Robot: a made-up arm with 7 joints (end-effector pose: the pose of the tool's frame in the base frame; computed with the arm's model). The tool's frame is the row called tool.
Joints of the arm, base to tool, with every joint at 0 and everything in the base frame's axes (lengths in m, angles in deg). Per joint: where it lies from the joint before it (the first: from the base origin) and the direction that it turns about. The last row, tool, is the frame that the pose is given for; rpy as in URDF.
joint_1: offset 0 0 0.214 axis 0 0 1
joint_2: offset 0 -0.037 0.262 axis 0 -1 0
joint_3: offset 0 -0.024 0.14 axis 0 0 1
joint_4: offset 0.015 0.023 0.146 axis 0 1 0
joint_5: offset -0.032 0.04 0.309 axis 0 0 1
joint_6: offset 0 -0.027 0.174 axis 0 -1 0
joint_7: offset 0.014 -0.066 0.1 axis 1 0 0
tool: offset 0 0 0 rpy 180 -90 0
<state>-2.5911 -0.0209 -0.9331 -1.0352 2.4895 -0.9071 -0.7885</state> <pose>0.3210 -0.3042 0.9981 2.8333 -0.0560 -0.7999</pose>
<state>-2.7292 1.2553 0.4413 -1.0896 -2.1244 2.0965 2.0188</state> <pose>0.4838 0.2795 0.1831 -0.2319 2.1243 0.2034</pose>
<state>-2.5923 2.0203 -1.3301 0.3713 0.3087 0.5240 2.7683</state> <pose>0.5154 0.6104 0.1197 -0.1224 -1.5847 -2.2599</pose>
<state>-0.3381 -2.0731 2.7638 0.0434 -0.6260 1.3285 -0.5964</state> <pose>0.5782 -0.3586 -0.0033 -1.3220 1.5641 -1.0678</pose>
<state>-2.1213 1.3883 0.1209 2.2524 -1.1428 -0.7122 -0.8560</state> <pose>-0.0831 -0.0481 0.9659 1.3858 -2.3012 -1.3801</pose>
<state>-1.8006 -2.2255 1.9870 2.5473 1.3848 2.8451 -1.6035</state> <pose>0.1105 -0.0218 0.5812 -1.9084 1.0390 -0.7134</pose>
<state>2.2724 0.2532 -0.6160 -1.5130 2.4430 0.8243 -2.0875</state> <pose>0.0559 -0.5736 0.7613 2.1235 1.2078 -1.1629</pose>
